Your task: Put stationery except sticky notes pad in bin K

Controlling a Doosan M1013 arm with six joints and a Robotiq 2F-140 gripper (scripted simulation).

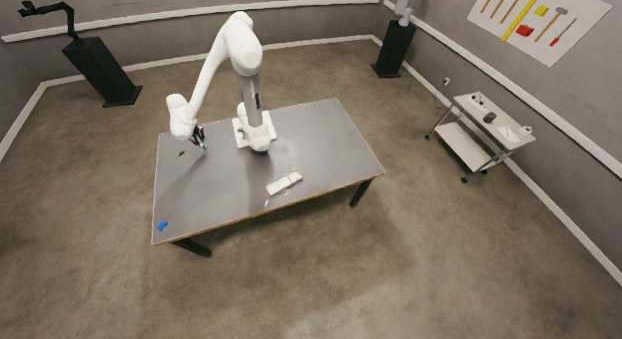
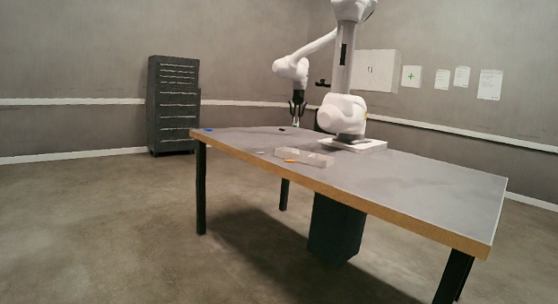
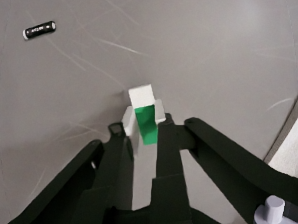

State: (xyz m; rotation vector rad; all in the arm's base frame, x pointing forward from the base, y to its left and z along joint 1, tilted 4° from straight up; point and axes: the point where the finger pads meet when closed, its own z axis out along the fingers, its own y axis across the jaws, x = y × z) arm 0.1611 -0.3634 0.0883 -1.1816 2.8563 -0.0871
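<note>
The bin is 350 mm ahead of my hand, 570 mm to the left of it and 80 mm below it. The rest, counted from my hand: blue block 540 mm ahead, 210 mm to the right, 90 mm below; green block 30 mm below; black item 10 mm behind, 190 mm to the right, 90 mm below.
</note>
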